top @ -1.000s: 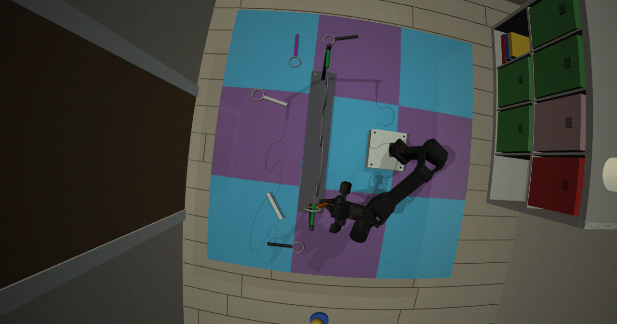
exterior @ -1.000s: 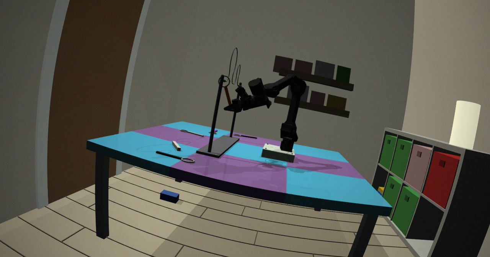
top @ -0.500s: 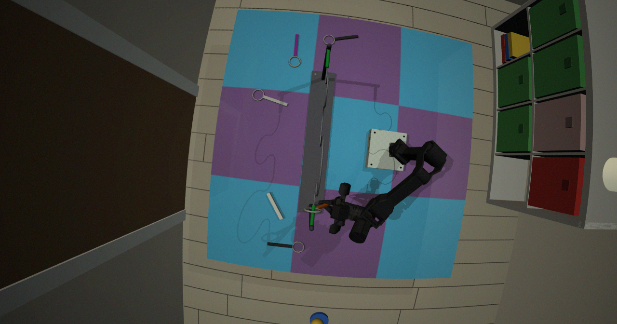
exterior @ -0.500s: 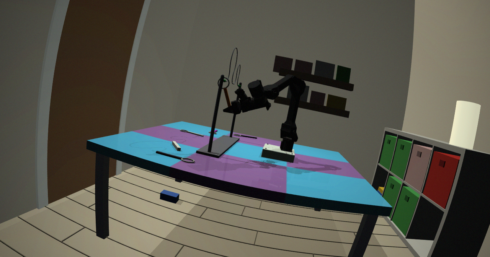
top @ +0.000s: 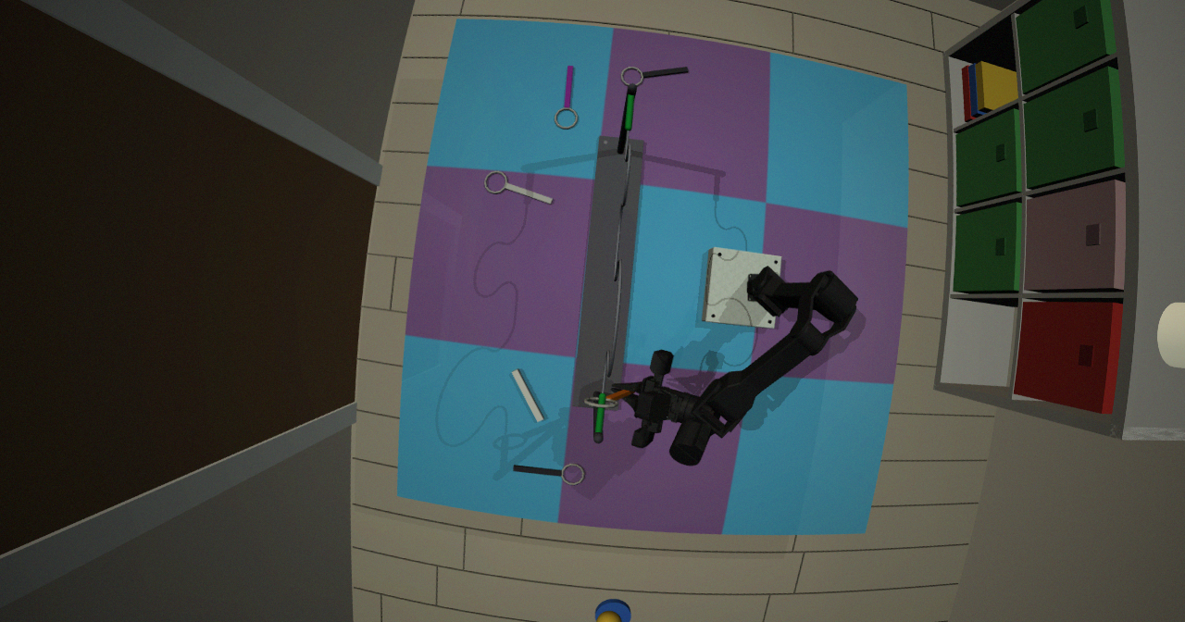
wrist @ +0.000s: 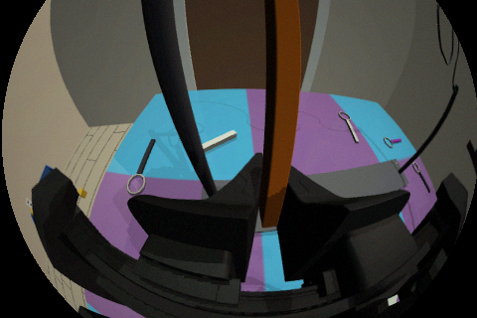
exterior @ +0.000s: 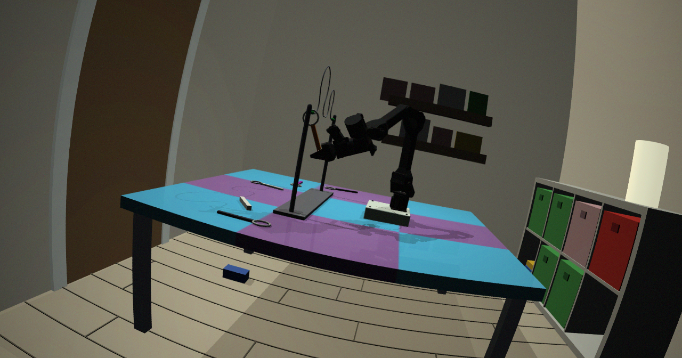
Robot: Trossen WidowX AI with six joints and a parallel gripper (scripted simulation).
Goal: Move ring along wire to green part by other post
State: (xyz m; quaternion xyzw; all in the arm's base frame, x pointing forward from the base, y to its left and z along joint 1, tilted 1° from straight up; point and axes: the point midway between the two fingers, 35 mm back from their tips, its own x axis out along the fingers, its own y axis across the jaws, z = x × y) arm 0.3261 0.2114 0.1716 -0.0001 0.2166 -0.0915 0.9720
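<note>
Now: the orange-handled ring 90 mm above my gripper tip and 10 mm ahead of it. Also, from my gripper tip: white bar (200 mm below, 190 mm ahead, 70 mm to the left).
</note>
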